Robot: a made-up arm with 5 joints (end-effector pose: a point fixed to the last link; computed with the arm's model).
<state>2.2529 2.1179 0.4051 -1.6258 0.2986</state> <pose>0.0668 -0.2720 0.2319 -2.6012 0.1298 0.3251</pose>
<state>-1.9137 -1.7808 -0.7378 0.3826 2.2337</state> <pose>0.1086 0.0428 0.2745 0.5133 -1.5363 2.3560</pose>
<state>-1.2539 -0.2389 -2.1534 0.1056 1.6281</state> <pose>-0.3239 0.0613 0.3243 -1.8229 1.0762 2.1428</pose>
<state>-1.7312 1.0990 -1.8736 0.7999 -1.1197</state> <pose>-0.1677 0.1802 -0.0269 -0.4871 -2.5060 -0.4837</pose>
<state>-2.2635 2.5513 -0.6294 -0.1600 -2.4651</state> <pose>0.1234 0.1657 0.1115 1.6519 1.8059 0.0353</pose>
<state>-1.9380 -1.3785 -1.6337 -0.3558 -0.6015</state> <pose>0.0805 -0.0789 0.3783 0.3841 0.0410 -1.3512</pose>
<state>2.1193 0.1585 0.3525 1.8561 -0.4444</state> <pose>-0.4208 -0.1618 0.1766 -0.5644 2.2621 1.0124</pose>
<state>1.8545 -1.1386 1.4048 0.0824 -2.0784</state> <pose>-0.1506 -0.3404 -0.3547 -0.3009 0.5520 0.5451</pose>
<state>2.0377 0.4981 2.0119 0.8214 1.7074</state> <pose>-0.4720 -0.1757 0.0897 2.0585 -0.7140 1.7144</pose>
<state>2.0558 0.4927 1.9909 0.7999 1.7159</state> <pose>-0.4731 -0.1806 0.0940 2.0686 -0.6531 1.7042</pose>
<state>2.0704 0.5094 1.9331 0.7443 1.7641</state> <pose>-0.4726 -0.1894 0.1141 2.1236 -0.5000 1.6241</pose>
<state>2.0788 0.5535 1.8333 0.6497 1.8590</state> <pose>-0.4649 -0.2020 0.1522 2.2130 -0.2382 1.4658</pose>
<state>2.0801 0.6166 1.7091 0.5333 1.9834</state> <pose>-0.4442 -0.2151 0.1983 2.2969 0.0917 1.2698</pose>
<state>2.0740 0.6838 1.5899 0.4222 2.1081</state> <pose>-0.4139 -0.2257 0.2379 2.3476 0.4148 1.0920</pose>
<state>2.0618 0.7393 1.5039 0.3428 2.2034</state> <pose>-0.3859 -0.2323 0.2623 2.3699 0.6524 0.9721</pose>
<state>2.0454 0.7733 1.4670 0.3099 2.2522</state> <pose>-0.3706 -0.2356 0.2721 2.3857 0.7574 0.9172</pose>
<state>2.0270 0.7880 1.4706 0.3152 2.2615</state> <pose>-0.3679 -0.2367 0.2725 2.4061 0.7506 0.9077</pose>
